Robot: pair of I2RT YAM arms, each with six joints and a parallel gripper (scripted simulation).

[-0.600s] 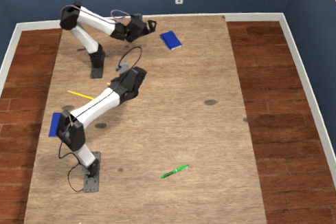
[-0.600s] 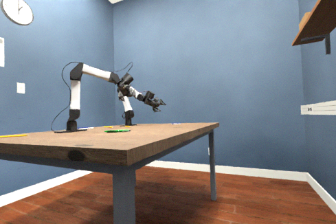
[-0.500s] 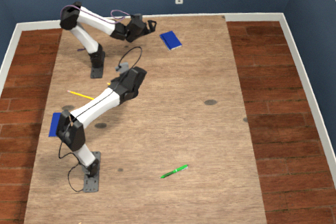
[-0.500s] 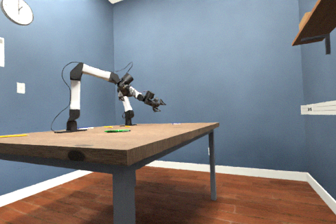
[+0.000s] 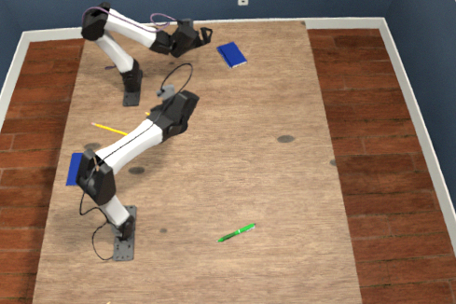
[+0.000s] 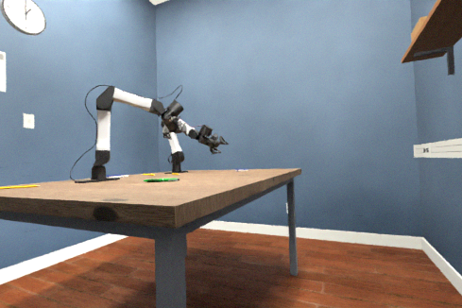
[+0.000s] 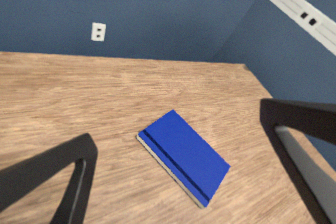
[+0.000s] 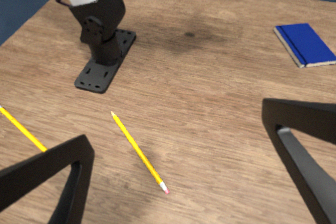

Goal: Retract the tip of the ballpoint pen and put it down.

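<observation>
Right now my right hand is 42 cm to the left of the green ballpoint pen, 23 cm above it and 20 cm short of it.
</observation>
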